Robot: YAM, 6 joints.
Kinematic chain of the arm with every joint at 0, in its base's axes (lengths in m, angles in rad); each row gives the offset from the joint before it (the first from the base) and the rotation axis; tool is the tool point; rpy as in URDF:
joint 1: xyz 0 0 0.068 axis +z
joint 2: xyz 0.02 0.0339 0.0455 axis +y
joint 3: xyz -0.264 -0.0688 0 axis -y
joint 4: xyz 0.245 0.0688 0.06 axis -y
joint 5: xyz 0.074 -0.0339 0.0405 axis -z
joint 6: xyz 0.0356 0 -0.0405 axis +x
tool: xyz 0 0 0 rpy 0 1.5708 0
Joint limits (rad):
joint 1: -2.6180..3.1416
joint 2: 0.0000..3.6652
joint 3: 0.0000..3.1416
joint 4: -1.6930..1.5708
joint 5: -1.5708..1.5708
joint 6: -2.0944..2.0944
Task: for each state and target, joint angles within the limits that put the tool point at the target. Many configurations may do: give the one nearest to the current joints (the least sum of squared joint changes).
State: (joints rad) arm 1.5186 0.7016 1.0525 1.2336 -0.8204 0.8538
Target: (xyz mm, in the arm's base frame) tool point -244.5 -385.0 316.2
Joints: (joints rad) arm 1.0622 0.0000 1.8061 1.5567 -0.8213 0.8538
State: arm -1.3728 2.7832 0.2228 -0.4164 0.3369 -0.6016
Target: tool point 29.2 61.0 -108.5
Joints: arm -2.0163 3.5166 0.6117 -0.1497 -0.0017 -0.6016
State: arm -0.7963 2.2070 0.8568 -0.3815 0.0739 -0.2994
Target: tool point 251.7 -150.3 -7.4
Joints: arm -0.5332 2.2271 0.9198 -0.3520 0.0418 -0.2994
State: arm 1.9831 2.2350 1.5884 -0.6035 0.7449 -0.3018
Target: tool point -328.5 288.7 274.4
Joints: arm 2.4749 1.9600 1.6955 -0.6116 0.7304 -0.3018
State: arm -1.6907 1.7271 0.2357 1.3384 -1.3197 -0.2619
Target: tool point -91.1 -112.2 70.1
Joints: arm -2.5016 1.8053 0.0000 1.1086 -1.5508 -0.2619
